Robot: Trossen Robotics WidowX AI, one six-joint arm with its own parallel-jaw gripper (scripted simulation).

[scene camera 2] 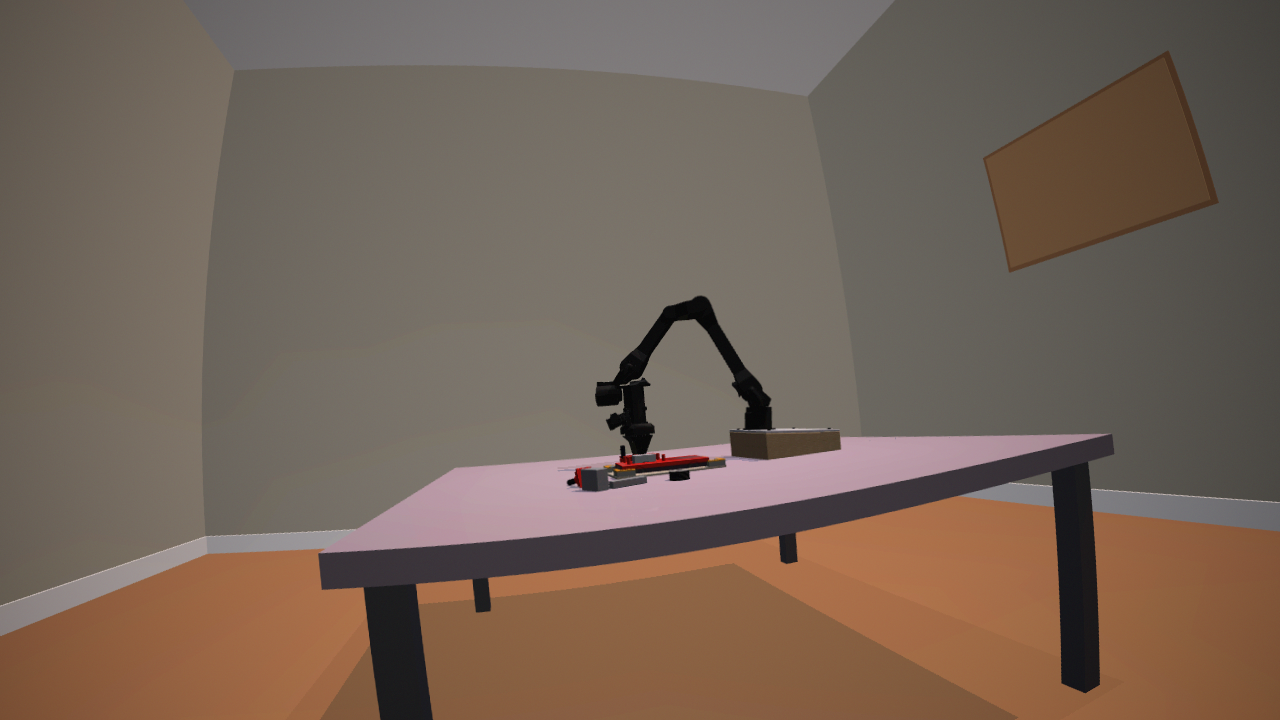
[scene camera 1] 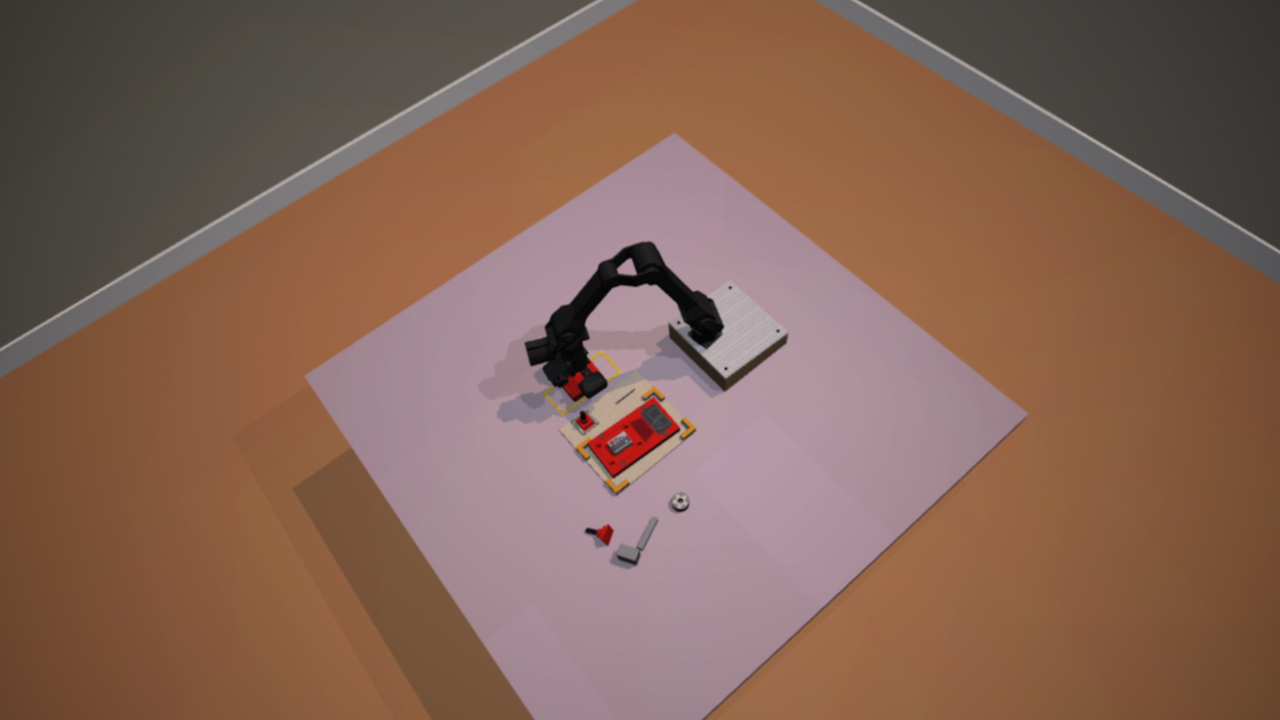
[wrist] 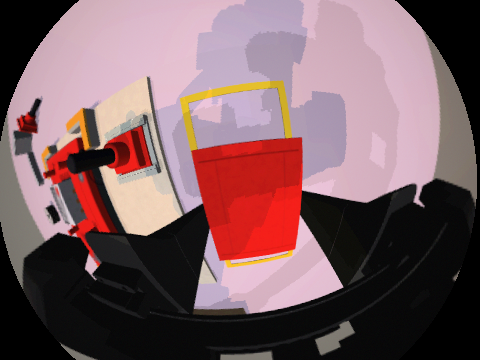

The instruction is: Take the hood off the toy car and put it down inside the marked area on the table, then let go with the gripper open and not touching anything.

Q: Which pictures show the gripper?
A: Scene camera 2, scene camera 1 and the wrist view: all of them.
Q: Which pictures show the toy car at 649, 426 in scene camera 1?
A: Scene camera 2, scene camera 1 and the wrist view: all of them.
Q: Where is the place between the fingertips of the gripper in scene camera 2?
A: At 638, 460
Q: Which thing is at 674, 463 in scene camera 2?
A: A toy car.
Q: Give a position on a toy car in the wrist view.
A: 101, 216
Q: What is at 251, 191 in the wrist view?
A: A red hood.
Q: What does the gripper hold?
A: A red hood.
